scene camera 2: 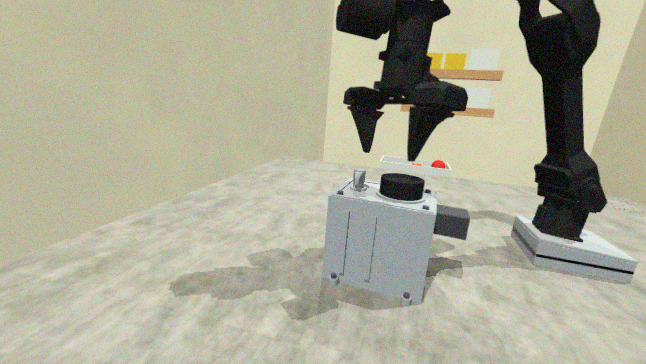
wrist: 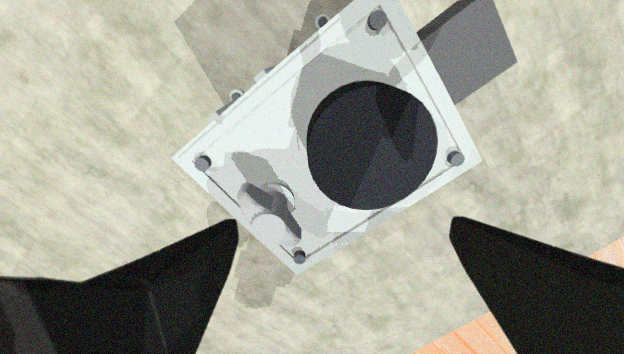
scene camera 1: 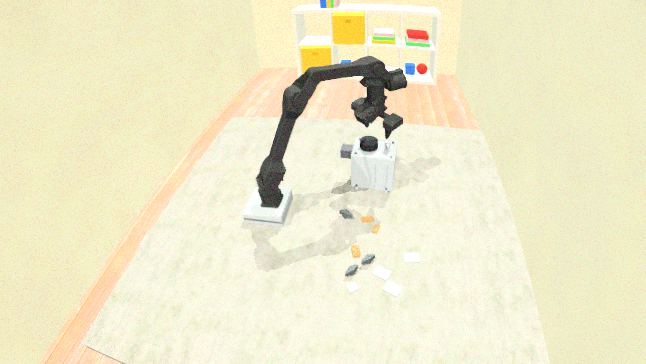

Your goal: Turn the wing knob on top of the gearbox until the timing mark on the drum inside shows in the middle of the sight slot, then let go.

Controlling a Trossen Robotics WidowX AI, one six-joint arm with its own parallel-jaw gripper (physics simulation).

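Frame: origin at the arm's base, x up, y back, z right, level; millimetres.
Where they show: gripper, fingertip midpoint: (scene camera 2: 386,156) (wrist: 343,228) (scene camera 1: 377,132); arm's base at its link origin: (scene camera 2: 555,231) (scene camera 1: 272,200).
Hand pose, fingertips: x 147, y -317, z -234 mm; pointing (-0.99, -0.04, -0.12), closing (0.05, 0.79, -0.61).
Things, the pixels of their top centre, and the offset from my fingertips. "spot": a spot on its surface instead. Level surfaces: height alone.
- pale grey gearbox at its top centre: (wrist: 377,158) (scene camera 2: 403,173) (scene camera 1: 368,138) dx -24, dy +28, dz +6 mm
- larger black round cap at a spot on its surface: (wrist: 372,145) (scene camera 1: 368,141) spot: dx -31, dy +29, dz +9 mm
- dark grey block at a spot on its surface: (wrist: 470,55) (scene camera 2: 452,211) (scene camera 1: 347,147) spot: dx -69, dy +103, dz +2 mm
- mat at its surface level: dx -195 mm
The pale grey gearbox (scene camera 1: 373,172) (scene camera 2: 382,245) (wrist: 270,132) stands upright on the mat. Its small light grey wing knob (scene camera 1: 387,147) (scene camera 2: 359,179) (wrist: 281,214) sticks up near one corner of the top, beside a larger black round cap (scene camera 1: 369,144) (scene camera 2: 402,187) (wrist: 372,145). A dark grey block (scene camera 1: 346,151) (scene camera 2: 452,222) (wrist: 470,55) juts from one side. My gripper (scene camera 1: 377,130) (scene camera 2: 389,155) (wrist: 343,228) is open and empty, pointing down above the gearbox, touching nothing. In the wrist view the knob lies nearer the left finger. The sight slot and timing mark do not show.
The arm's white base (scene camera 1: 267,212) (scene camera 2: 585,255) stands on the mat (scene camera 1: 200,300) (scene camera 2: 100,310). Dark grey pieces, orange pieces (scene camera 1: 355,251) and white squares (scene camera 1: 412,257) lie on the mat. A white tray (scene camera 2: 390,162) with a red ball (scene camera 2: 438,164) is farther back.
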